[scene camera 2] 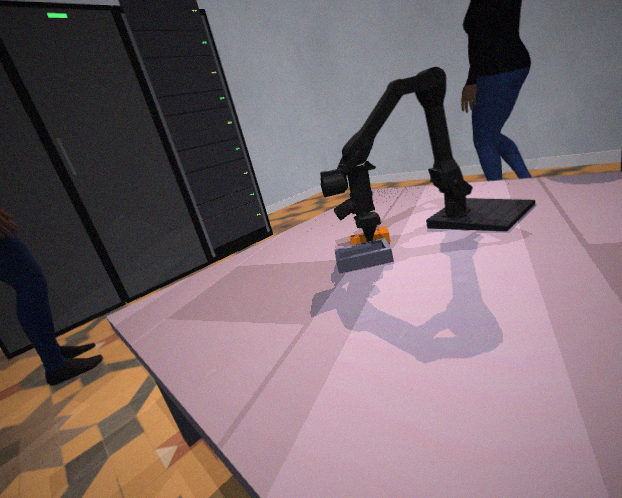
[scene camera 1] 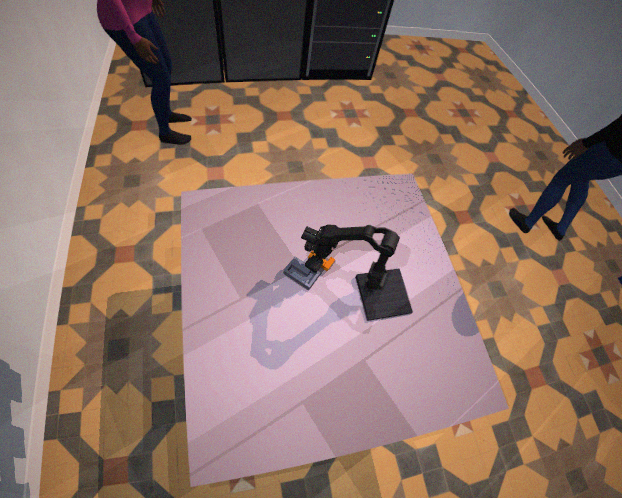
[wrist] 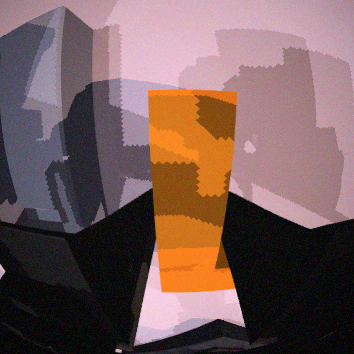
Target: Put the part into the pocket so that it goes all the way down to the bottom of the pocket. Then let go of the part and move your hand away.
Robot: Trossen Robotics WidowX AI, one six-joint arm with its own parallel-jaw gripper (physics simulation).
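Frame: origin at the arm's base, x right, y back, z down, level; metres.
Seen in the pictures: gripper, fingertip midpoint: (scene camera 1: pixel 318 261) (wrist: pixel 186 195); arm's base at its link origin: (scene camera 2: pixel 455 213) (scene camera 1: pixel 373 283) (wrist: pixel 215 352).
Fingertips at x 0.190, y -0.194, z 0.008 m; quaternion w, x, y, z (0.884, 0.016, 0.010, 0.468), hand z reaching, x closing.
Note:
Offsets run from my fingertips to a thing's top centre. Level surfaces: height alone.
The part is an orange block {dy +0.014, dx +0.006, dz -0.026 m} (scene camera 1: pixel 328 264) (scene camera 2: pixel 383 234) (wrist: pixel 192 130), held between the fingers of my gripper (scene camera 1: pixel 315 264) (scene camera 2: pixel 369 238) (wrist: pixel 186 195). The pocket is in a grey-blue block {dy -0.098, dx -0.031, dz -0.021 m} (scene camera 1: pixel 297 279) (scene camera 2: pixel 366 259) (wrist: pixel 77 60) on the table. In the wrist view the pocket block is at the left, and a strip of table shows between it and the part. The part is beside the pocket block, not over the opening. In scene camera 2 it shows behind the far wall, which hides its lower edge. Its exact height above the table is hard to tell.
The pink table {dz +0.015 m} (scene camera 1: pixel 249 404) (scene camera 2: pixel 415 425) bears the pocket block and the arm's black base plate (scene camera 1: pixel 391 303) (scene camera 2: pixel 493 212). Dark cabinets (scene camera 1: pixel 262 41) (scene camera 2: pixel 67 155) stand beyond the table. Two people (scene camera 1: pixel 160 77) (scene camera 1: pixel 565 181) stand on the floor away from it.

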